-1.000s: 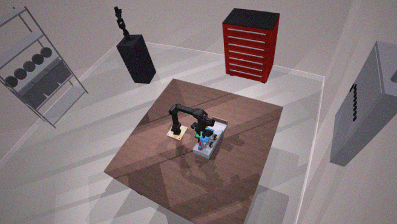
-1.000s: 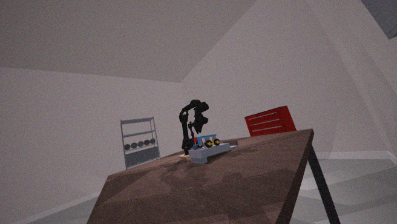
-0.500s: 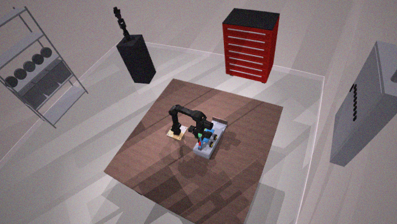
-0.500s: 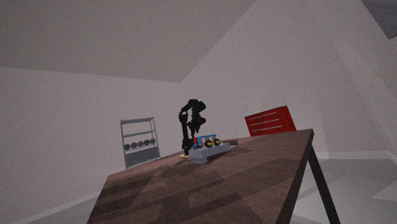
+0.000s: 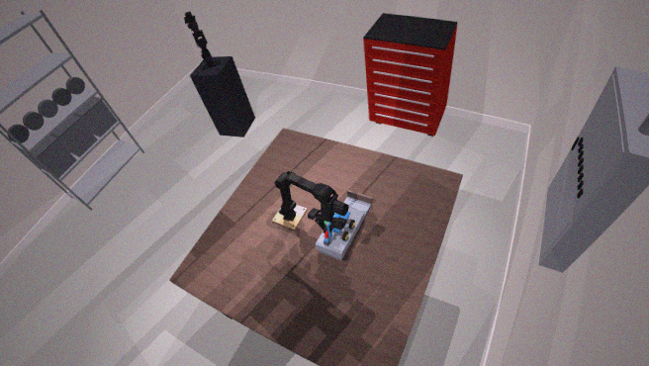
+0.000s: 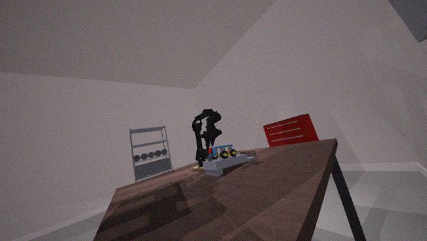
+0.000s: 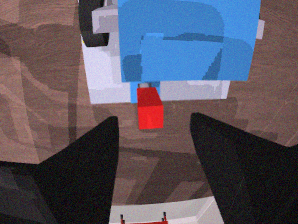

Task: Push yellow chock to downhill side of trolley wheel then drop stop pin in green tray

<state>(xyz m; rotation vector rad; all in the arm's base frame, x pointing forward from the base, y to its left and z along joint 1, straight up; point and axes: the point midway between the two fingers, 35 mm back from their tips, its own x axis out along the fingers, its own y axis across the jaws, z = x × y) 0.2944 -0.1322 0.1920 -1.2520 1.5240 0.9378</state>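
Now: the stop pin 20 mm to the right of my gripper tip and 50 mm below it. From my gripper tip the other things lie so: grey ramp: 40 mm ahead, 80 mm to the left, 130 mm below; then yellow chock: 180 mm to the left, 90 mm below; then blue trolley: 30 mm ahead, 80 mm to the left, 60 mm below.
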